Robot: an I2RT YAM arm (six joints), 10 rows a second.
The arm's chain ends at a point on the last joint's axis. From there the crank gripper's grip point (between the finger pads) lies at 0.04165 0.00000 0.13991 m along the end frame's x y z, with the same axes.
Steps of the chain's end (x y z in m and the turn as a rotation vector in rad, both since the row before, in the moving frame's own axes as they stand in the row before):
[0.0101, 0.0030, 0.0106, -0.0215, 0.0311, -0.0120]
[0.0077, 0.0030, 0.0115, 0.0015, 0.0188, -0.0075]
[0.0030, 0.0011, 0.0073, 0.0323, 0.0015, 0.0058]
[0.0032, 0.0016, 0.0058, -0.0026, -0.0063, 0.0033]
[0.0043, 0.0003, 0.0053, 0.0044, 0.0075, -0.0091]
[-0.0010, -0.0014, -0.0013, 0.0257, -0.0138, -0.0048]
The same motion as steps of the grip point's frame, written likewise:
[0.0144, 0.0055, 0.0092, -0.0215, 0.0311, -0.0120]
[0.0103, 0.0025, 0.0107, 0.0015, 0.0188, -0.0075]
[0.0032, -0.0032, 0.0072, 0.0323, 0.0015, 0.0058]
[0.0023, 0.0021, 0.0061, -0.0026, -0.0063, 0.0033]
[0.0053, -0.0007, 0.0050, 0.0044, 0.0075, -0.0091]
[-0.0029, -0.0052, -0.0008, 0.0257, -0.0138, -0.0048]

